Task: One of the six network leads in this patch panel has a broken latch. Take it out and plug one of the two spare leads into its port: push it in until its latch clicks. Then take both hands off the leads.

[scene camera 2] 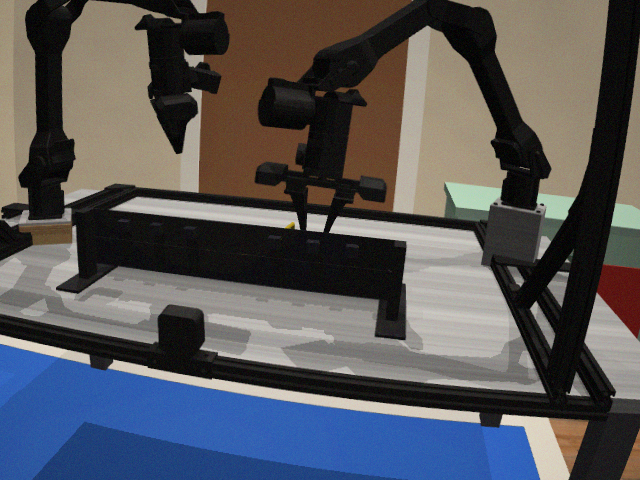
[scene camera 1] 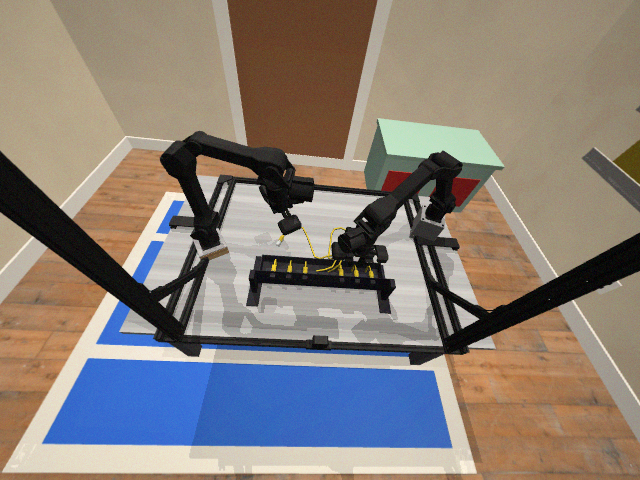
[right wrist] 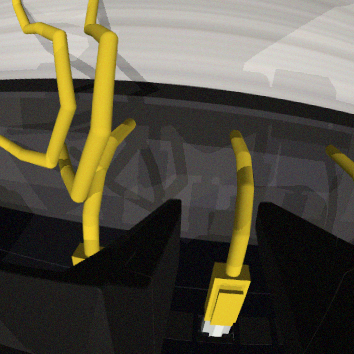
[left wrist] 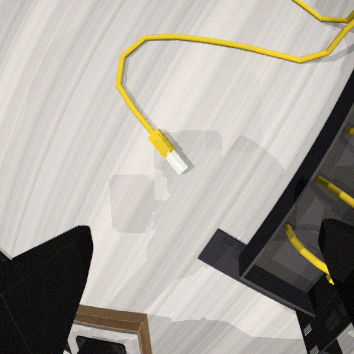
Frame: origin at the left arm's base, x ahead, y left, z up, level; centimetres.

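Seen in the pictures: left gripper, fingertip midpoint: (scene camera 2: 175,145) (scene camera 1: 281,220) (left wrist: 209,236); right gripper, fingertip midpoint: (scene camera 1: 352,266) (right wrist: 219,212); left arm's base, link origin: (scene camera 2: 45,215) (scene camera 1: 209,241); right arm's base, link origin: (scene camera 2: 519,204) (scene camera 1: 433,215).
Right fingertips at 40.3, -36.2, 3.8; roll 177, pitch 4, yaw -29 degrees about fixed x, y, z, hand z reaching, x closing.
Offsets run from my right fingertips to a thing's middle, as dx, dy, dz. "pt": to the spot under its first point.
The black patch panel @(-11.0, +2.7, -2.7) (scene camera 1: 320,280) (scene camera 2: 232,258) (left wrist: 295,200) (right wrist: 225,97) holds a row of several yellow leads. My right gripper (scene camera 1: 356,259) (scene camera 2: 315,230) (right wrist: 219,212) is partly open, low over the panel. Its fingers stand on either side of one lead @(-1.7, -4.3, +1.2) (right wrist: 227,295), second from the right in scene camera 1, with gaps to both. That lead's clear plug shows partly at its port. A spare lead's yellow and white plug @(pt -15.4, +27.1, -7.5) (scene camera 1: 280,240) (left wrist: 162,144) lies on the table. My left gripper (scene camera 1: 288,224) (scene camera 2: 177,150) (left wrist: 209,236) is wide open and empty, high above the table. The other spare's plug cannot be made out.
Yellow cables @(pt -6.0, +17.8, -7.6) (scene camera 1: 311,248) (left wrist: 235,46) (right wrist: 104,90) run behind the panel, and some cross its back edge near the right gripper. A neighbouring lead @(-4.0, +2.0, -2.4) (right wrist: 91,220) stands close to the right gripper's finger. A black frame (scene camera 1: 248,342) (scene camera 2: 310,381) borders the table.
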